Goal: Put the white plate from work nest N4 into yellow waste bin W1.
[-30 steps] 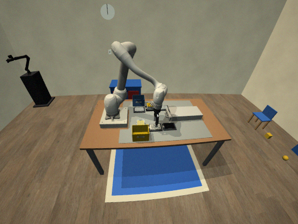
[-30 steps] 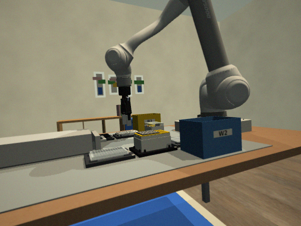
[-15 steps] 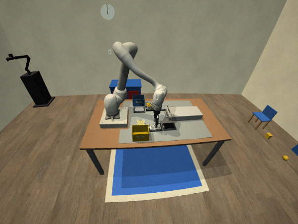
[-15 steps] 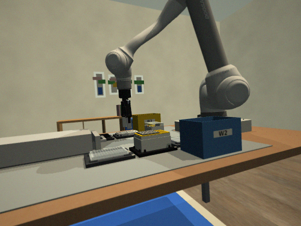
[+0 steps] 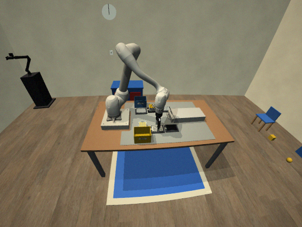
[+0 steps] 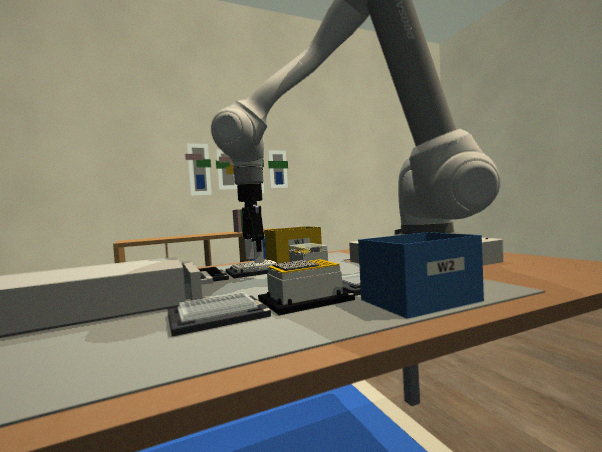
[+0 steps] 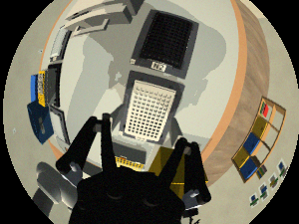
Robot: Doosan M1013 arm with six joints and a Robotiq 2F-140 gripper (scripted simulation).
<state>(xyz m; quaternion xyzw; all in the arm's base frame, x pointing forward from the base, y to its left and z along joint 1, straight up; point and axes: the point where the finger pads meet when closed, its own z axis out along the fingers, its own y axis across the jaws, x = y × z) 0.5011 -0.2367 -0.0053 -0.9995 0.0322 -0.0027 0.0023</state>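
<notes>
The yellow bin W1 is 19 cm behind my hand, 11 cm to the right of it and 2 cm below it. From my hand the other things lie so: yellow-topped tip box: 38 cm to the left, 2 cm ahead; long grey box: 39 cm ahead, 17 cm to the left, 3 cm below; blue bin W2: 53 cm to the left, 14 cm behind, 2 cm below.
</notes>
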